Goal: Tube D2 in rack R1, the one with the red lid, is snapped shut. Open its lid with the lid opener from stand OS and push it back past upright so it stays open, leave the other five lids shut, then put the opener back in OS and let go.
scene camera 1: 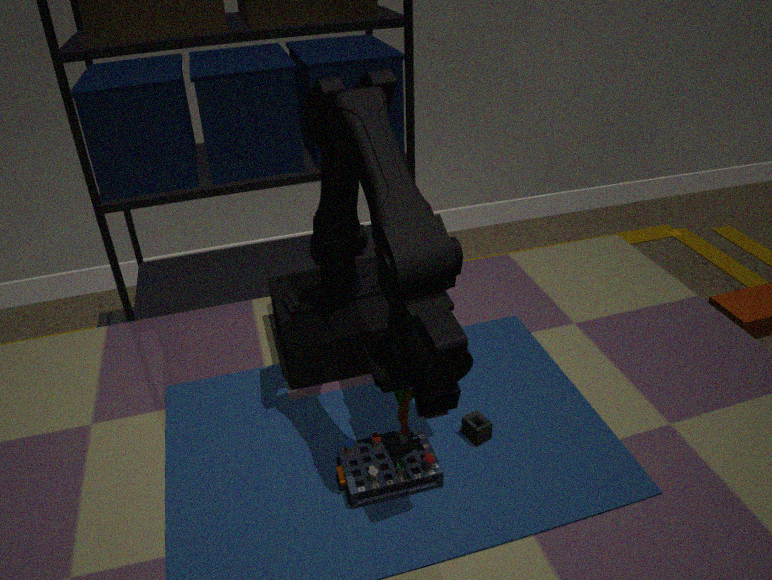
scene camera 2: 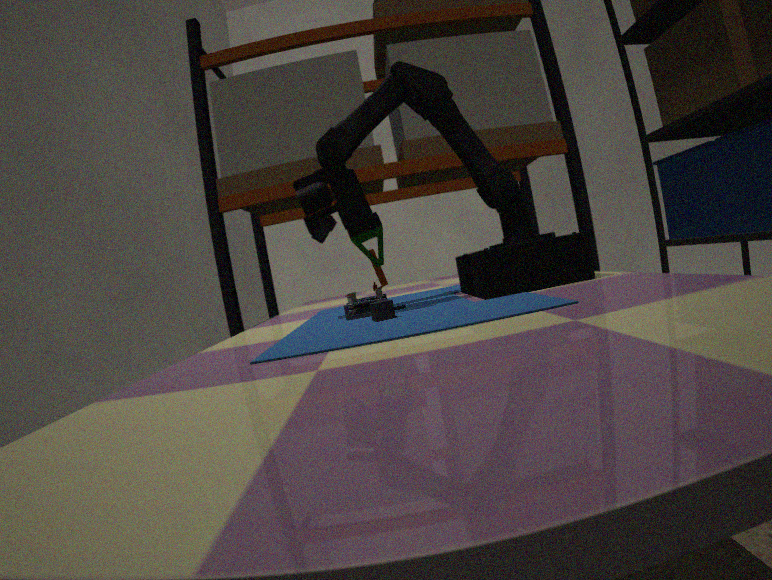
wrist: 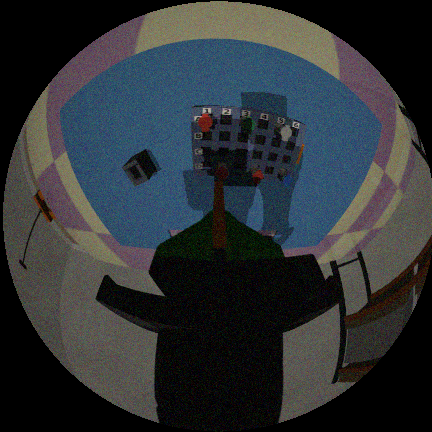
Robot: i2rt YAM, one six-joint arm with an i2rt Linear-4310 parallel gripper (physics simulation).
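Pixels of known places: gripper, fingertip midpoint: [scene camera 1: 402, 399] [scene camera 2: 380, 265] [wrist: 218, 216]; arm's base at its link origin: [scene camera 1: 341, 293] [scene camera 2: 519, 244].
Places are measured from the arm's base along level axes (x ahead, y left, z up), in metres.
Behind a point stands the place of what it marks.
Rack R1 [scene camera 1: 395, 488] @(x 0.377, y -0.056, z -0.080 m) [scene camera 2: 360, 311] @(x 0.363, y -0.037, z -0.080 m) [wrist: 250, 142] @(x 0.349, y -0.052, z -0.058 m) lies on the blue mat [scene camera 1: 240, 460] @(x 0.234, y -0.241, z -0.088 m) [wrist: 120, 100] @(x 0.437, y 0.104, z -0.088 m). My gripper [wrist: 220, 212] @(x 0.306, y -0.014, z 0.007 m) [scene camera 2: 372, 249] is shut on the orange lid opener [scene camera 1: 404, 410] @(x 0.319, y -0.016, z -0.002 m) [scene camera 2: 378, 271] @(x 0.313, y -0.010, z -0.004 m) [wrist: 219, 205] @(x 0.321, y -0.015, z 0.009 m) and hangs tilted over the rack's near row. The opener's tip rests at the dark red lid of tube D2 [wrist: 221, 173] @(x 0.326, y -0.018, z -0.031 m). I cannot tell whether that lid is lifted. Other lids in the wrist view are red at A1 [wrist: 205, 122] @(x 0.378, y -0.008, z -0.040 m), green [wrist: 246, 123] @(x 0.376, y -0.044, z -0.040 m), white [wrist: 285, 131] @(x 0.371, y -0.083, z -0.040 m), red [wrist: 257, 174] @(x 0.318, y -0.058, z -0.040 m) and blue [wrist: 287, 179] @(x 0.311, y -0.096, z -0.040 m). Stand OS [scene camera 1: 476, 427] @(x 0.340, y 0.087, z -0.057 m) [wrist: 141, 167] @(x 0.334, y 0.081, z -0.058 m), a small dark block, stands empty beside the rack.
The arm's black base [scene camera 1: 326, 340] @(x 0.117, y -0.064, z -0.004 m) [scene camera 2: 528, 265] @(x 0.043, y 0.107, z -0.041 m) sits at the mat's back edge. A shelf unit with blue bins [scene camera 1: 409, 86] stands behind it. Another shelf unit with orange boards [scene camera 2: 208, 173] stands at the far side.
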